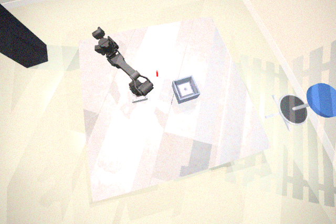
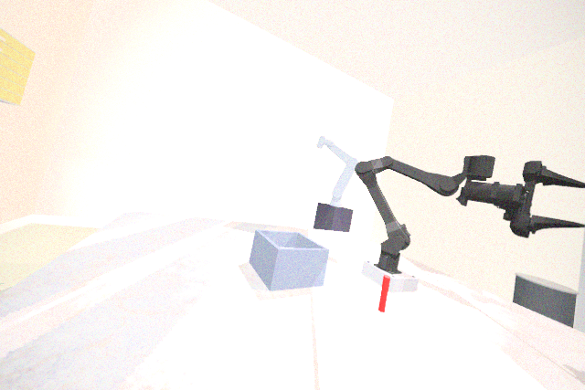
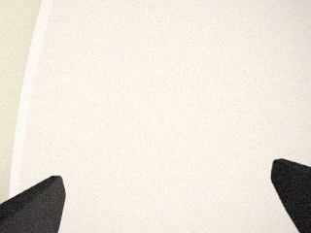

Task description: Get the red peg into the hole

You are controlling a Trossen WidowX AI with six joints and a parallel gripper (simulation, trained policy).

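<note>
The red peg lies 290 mm below my gripper tip, 260 mm ahead of it and 250 mm to the right of it. The rest, counted from my gripper tip: grey-blue box (460 mm to the right, 420 mm ahead, 310 mm below).
</note>
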